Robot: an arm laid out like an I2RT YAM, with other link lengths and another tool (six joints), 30 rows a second.
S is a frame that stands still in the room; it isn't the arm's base.
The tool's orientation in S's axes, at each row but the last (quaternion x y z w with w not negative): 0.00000, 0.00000, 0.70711, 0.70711; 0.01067, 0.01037, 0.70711, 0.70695; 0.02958, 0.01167, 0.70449, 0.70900; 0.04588, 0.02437, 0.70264, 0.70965; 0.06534, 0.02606, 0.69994, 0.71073; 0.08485, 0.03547, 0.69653, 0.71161; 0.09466, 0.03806, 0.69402, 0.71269; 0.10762, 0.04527, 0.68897, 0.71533
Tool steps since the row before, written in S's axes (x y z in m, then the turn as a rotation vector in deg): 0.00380, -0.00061, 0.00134, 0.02, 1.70, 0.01; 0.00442, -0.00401, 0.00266, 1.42, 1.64, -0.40; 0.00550, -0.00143, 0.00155, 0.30, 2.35, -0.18; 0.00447, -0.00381, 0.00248, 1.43, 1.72, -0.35; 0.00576, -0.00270, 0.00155, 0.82, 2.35, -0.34; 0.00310, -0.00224, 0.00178, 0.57, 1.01, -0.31; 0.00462, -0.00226, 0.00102, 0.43, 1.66, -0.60; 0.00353, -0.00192, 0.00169, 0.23, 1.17, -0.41
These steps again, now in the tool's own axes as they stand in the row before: -0.00061, -0.00380, 0.00134, 1.70, -0.02, 0.01; -0.00401, -0.00434, 0.00279, 1.64, -1.43, -0.36; -0.00135, -0.00541, 0.00190, 2.35, -0.30, -0.22; -0.00368, -0.00423, 0.00303, 1.72, -1.44, -0.26; -0.00250, -0.00554, 0.00243, 2.34, -0.83, -0.36; -0.00203, -0.00279, 0.00243, 1.00, -0.60, -0.28; -0.00202, -0.00439, 0.00204, 1.62, -0.50, -0.64; -0.00161, -0.00313, 0.00257, 1.14, -0.28, -0.46
